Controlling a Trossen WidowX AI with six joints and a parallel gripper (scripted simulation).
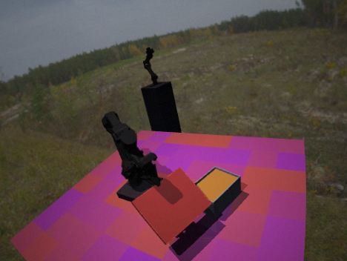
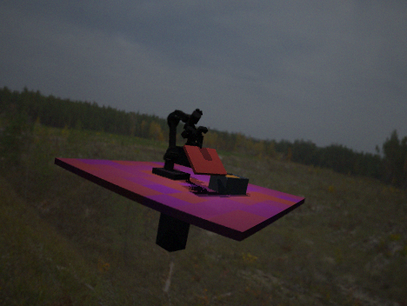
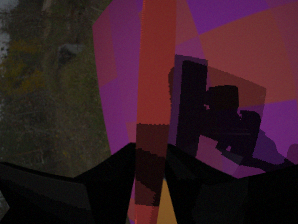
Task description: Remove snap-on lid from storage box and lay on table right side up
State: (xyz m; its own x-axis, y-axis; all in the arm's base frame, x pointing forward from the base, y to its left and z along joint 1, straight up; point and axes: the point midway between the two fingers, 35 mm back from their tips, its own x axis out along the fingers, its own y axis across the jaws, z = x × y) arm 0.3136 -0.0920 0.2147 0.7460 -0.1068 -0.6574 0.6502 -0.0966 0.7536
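Right now the red lid is 7 cm ahead of my gripper tip, 1 cm to the right of it and 5 cm below it. From my gripper tip the other things lie so: dark grey storage box: 9 cm ahead, 23 cm to the left, 18 cm below.
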